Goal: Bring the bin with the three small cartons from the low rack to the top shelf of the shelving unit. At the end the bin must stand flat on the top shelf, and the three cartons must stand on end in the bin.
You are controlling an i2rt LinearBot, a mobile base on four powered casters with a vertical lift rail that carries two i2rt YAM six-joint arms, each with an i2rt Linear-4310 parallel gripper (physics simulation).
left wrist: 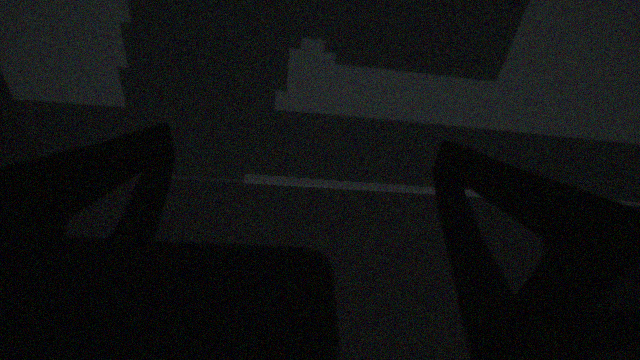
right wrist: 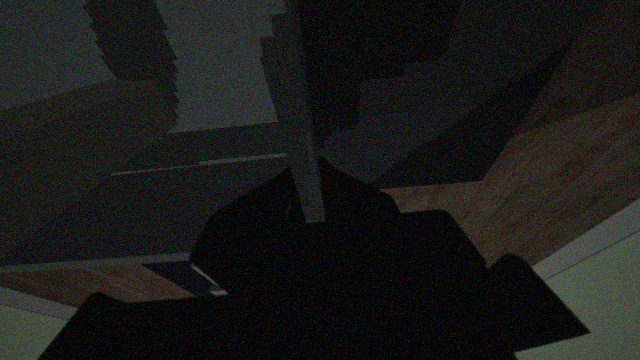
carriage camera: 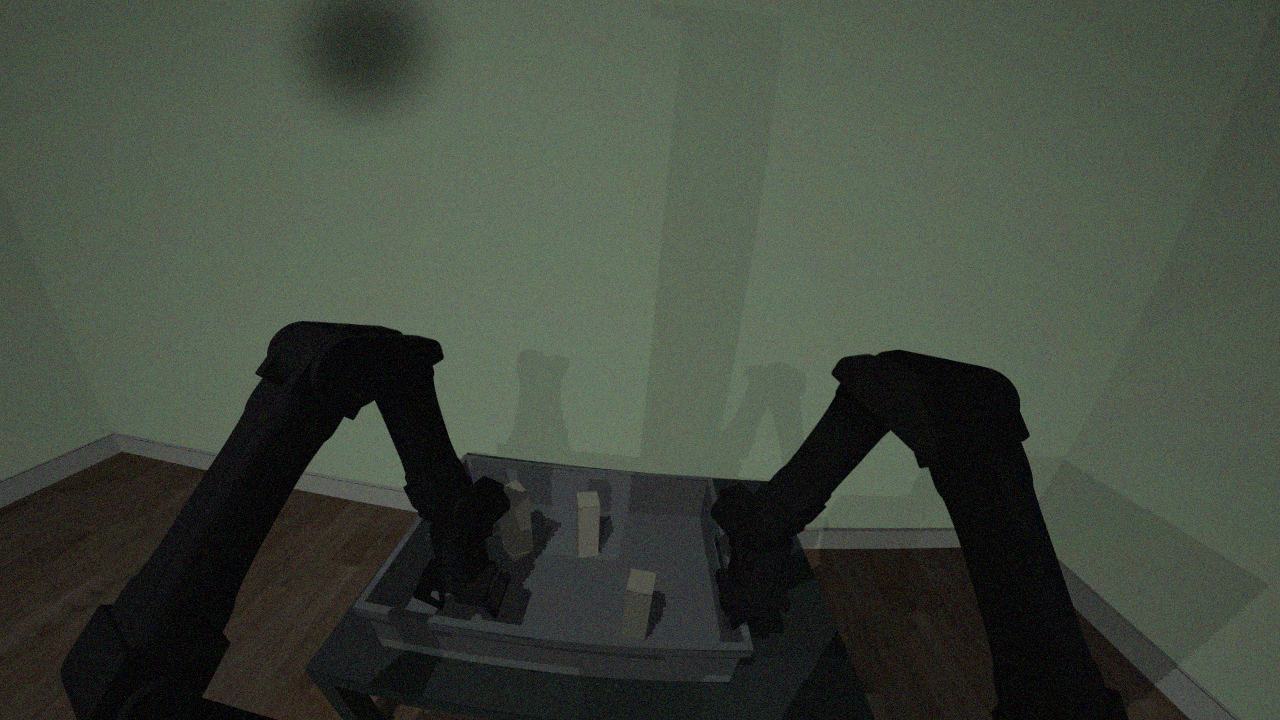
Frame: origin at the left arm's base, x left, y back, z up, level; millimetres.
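Seen in the pictures: left gripper, fingertip midpoint: (left wrist: 308, 148) (carriage camera: 469, 610); right gripper, fingertip midpoint: (right wrist: 311, 165) (carriage camera: 736, 626).
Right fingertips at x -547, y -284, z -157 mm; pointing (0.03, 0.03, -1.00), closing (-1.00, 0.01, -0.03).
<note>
Pixels of each thing's top centre, then the offset from my right fingertips to it. "pt": a spot on its surface instead. Level surfaces: height alone.
- grey bin, top centre: (carriage camera: 570, 533) dx +295, dy -141, dz +34 mm
- pale carton, surface spot: (carriage camera: 588, 528) pt dx +267, dy -186, dz +3 mm
- third carton, surface spot: (carriage camera: 517, 528) pt dx +406, dy -164, dz +5 mm
- Wooden floor, surface height: dz -391 mm
The grey bin (carriage camera: 556, 648) (left wrist: 400, 102) (right wrist: 295, 100) sits on the dark low rack (carriage camera: 501, 685). In the carriage view, one pale carton (carriage camera: 588, 528) stands on end near the bin's middle and another carton (carriage camera: 638, 608) stands near its front wall. A third carton (carriage camera: 517, 528) is at the back left, shadowed and partly behind my left gripper; its tilt is unclear. My left gripper (carriage camera: 462, 604) (left wrist: 308, 148) is open and empty, inside the bin's left part. My right gripper (carriage camera: 750, 617) (right wrist: 311, 165) is shut on the bin's right wall. The shelving unit does not show.
A green wall (carriage camera: 554, 223) rises behind the rack, with a pale baseboard (carriage camera: 886, 538) at its foot. Wooden floor (carriage camera: 98, 537) (right wrist: 565, 165) lies on both sides. Both dark arms reach in from the left and right. The left wrist view is very dark.
</note>
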